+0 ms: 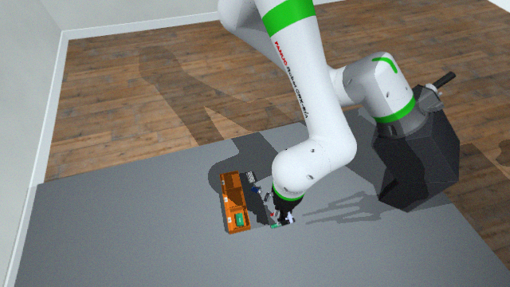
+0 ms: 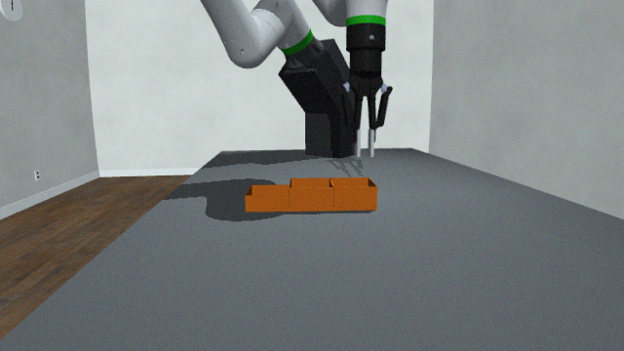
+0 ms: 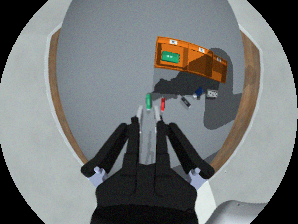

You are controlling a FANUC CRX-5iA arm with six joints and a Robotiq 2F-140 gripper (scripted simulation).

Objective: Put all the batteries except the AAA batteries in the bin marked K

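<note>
Now: hand 10 cm above the green battery. Also, from my hand: red battery (10 cm below, 4 cm to the right, 2 cm behind); then green block (12 cm ahead, 9 cm to the right, 9 cm below); then dark battery (12 cm to the right, 10 cm below, 2 cm behind).
</note>
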